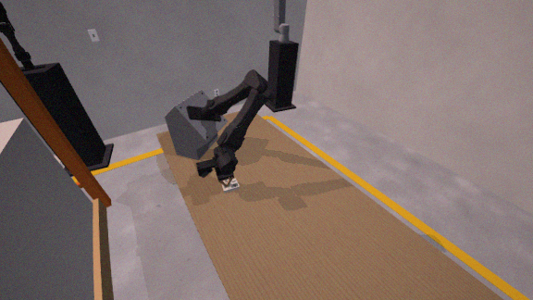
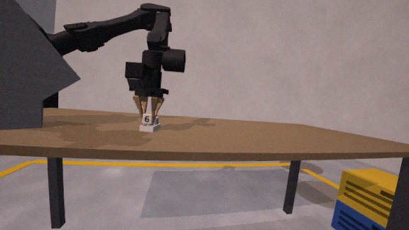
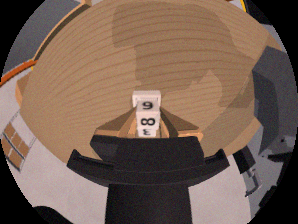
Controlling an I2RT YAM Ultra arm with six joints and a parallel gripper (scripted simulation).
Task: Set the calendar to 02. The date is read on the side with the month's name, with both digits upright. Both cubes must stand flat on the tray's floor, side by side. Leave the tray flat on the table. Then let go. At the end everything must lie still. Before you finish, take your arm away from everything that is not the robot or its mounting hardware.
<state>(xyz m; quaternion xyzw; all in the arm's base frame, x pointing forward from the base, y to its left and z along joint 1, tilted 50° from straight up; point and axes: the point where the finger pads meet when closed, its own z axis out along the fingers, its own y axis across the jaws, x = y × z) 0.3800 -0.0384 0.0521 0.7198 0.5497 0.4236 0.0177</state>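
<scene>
My gripper is now 20 mm to the right of the small white tray and 30 mm above it.
</scene>
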